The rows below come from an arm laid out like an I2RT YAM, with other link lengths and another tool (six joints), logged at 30 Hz.
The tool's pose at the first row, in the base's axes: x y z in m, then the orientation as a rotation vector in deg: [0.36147 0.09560 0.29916 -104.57 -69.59 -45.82]
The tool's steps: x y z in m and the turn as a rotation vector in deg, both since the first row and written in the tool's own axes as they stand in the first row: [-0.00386 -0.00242 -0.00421 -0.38 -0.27 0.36]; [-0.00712 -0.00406 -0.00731 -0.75 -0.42 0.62]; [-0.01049 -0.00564 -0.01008 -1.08 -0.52 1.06]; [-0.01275 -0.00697 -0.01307 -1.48 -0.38 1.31]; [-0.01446 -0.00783 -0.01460 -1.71 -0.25 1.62]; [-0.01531 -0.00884 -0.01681 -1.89 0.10 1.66]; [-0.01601 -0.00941 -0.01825 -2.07 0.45 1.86]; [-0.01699 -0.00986 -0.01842 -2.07 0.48 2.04]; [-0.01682 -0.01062 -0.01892 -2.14 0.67 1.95]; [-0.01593 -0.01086 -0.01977 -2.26 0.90 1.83]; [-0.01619 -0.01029 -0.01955 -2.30 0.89 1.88]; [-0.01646 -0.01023 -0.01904 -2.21 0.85 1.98]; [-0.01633 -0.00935 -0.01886 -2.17 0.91 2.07]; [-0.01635 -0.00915 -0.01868 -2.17 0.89 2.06]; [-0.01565 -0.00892 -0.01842 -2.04 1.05 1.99]
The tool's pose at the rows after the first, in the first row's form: [0.35756 0.09081 0.29867 -105.21 -69.33 -45.68]; [0.35466 0.08707 0.29792 -105.72 -69.08 -45.68]; [0.35181 0.08355 0.29691 -106.25 -68.64 -45.60]; [0.34956 0.08027 0.29686 -106.60 -68.22 -45.87]; [0.34805 0.07839 0.29642 -106.85 -67.77 -45.97]; [0.34665 0.07634 0.29707 -106.80 -67.47 -46.37]; [0.34576 0.07492 0.29735 -106.83 -67.01 -46.68]; [0.34499 0.07444 0.29674 -106.89 -66.81 -46.60]; [0.34430 0.07426 0.29733 -106.79 -66.77 -46.86]; [0.34431 0.07397 0.29855 -106.69 -66.72 -47.21]; [0.34477 0.07391 0.29807 -106.75 -66.66 -47.20]; [0.34478 0.07422 0.29758 -106.75 -66.61 -47.04]; [0.34566 0.07423 0.29737 -106.72 -66.49 -47.01]; [0.34585 0.07433 0.29721 -106.73 -66.51 -47.00]; [0.34633 0.07481 0.29760 -106.49 -66.51 -47.08]
